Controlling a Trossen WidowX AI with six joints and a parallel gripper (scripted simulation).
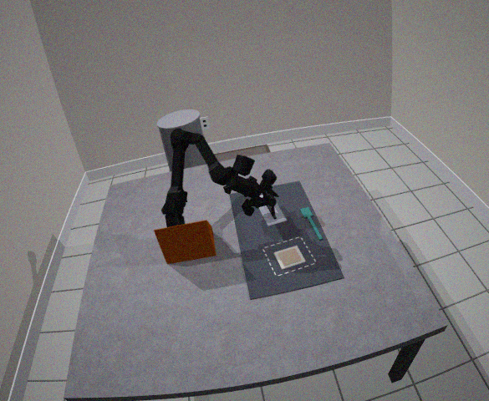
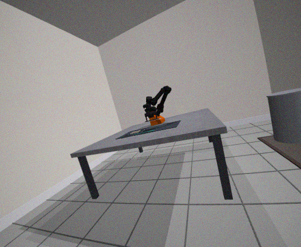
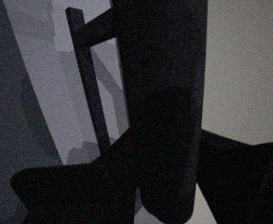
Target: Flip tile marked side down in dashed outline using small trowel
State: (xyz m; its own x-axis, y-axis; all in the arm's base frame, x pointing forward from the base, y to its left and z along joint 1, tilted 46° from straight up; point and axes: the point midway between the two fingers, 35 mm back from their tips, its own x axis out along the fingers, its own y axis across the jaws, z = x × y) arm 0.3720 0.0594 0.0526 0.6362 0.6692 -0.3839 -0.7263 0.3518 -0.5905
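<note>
The dark mat is 15 cm below my gripper tip and 4 cm to the right of it. From my gripper tip the other things lie so: teal trowel (14 cm ahead, 13 cm below); beige square tile (19 cm to the right, 13 cm below, 3 cm ahead).
</note>
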